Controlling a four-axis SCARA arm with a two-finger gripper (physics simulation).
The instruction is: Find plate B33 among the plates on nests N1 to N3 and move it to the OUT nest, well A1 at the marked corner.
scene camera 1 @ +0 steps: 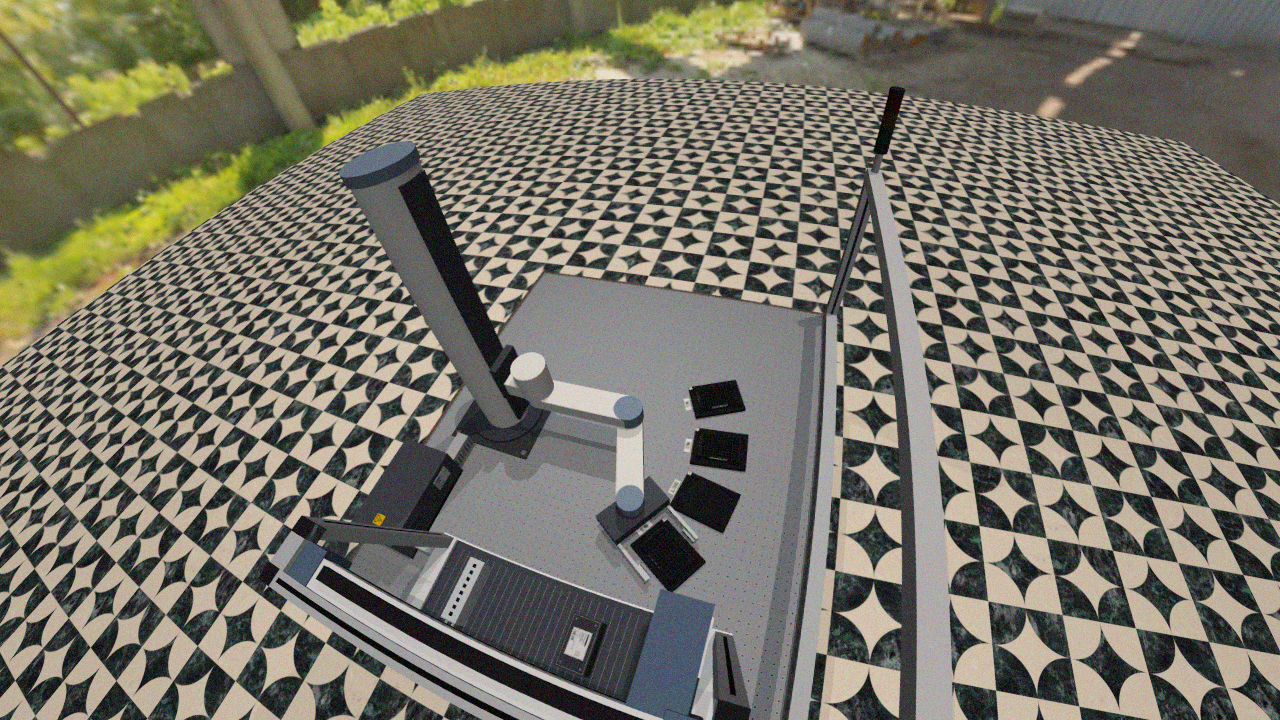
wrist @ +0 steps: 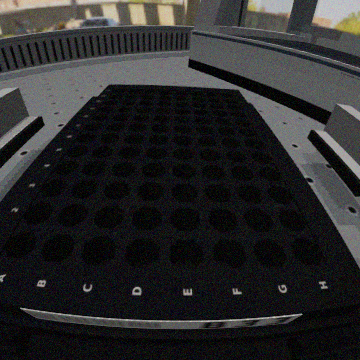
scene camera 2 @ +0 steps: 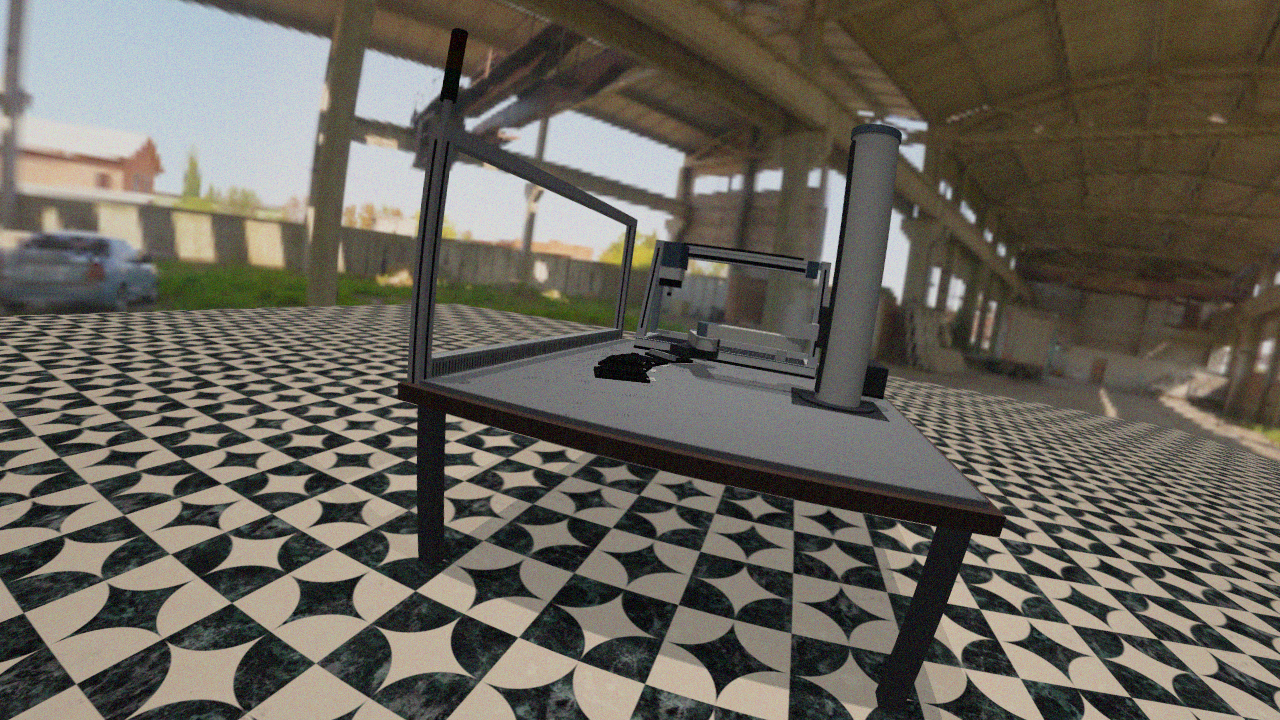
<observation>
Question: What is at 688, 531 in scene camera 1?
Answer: The gripper.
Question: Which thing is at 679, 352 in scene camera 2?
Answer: The gripper.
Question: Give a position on a black nest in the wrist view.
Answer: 336, 336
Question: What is the gripper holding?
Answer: Nothing.
</observation>
